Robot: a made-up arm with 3 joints.
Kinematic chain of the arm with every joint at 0, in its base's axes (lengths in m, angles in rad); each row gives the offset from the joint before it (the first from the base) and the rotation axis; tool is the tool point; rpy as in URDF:
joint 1: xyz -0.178 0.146 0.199 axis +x
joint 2: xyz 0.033 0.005 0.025 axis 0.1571 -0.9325 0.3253
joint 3: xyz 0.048 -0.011 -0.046 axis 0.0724 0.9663 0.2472
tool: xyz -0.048 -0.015 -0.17 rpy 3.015 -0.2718 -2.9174
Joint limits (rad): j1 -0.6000..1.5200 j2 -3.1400..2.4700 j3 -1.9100..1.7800
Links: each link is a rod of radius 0.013 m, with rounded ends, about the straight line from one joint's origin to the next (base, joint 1, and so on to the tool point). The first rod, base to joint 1, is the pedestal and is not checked.
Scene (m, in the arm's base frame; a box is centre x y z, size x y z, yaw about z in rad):
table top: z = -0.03
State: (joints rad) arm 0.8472 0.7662 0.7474
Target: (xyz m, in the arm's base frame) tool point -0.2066 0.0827 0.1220
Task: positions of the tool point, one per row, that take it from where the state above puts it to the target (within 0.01 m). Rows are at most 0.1 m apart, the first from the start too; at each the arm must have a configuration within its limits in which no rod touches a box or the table.
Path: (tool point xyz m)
1: -0.1465 0.2062 0.0738
2: -0.1731 0.1638 0.0758
3: -0.1935 0.1210 0.0922
4: -0.2066 0.0827 0.1220

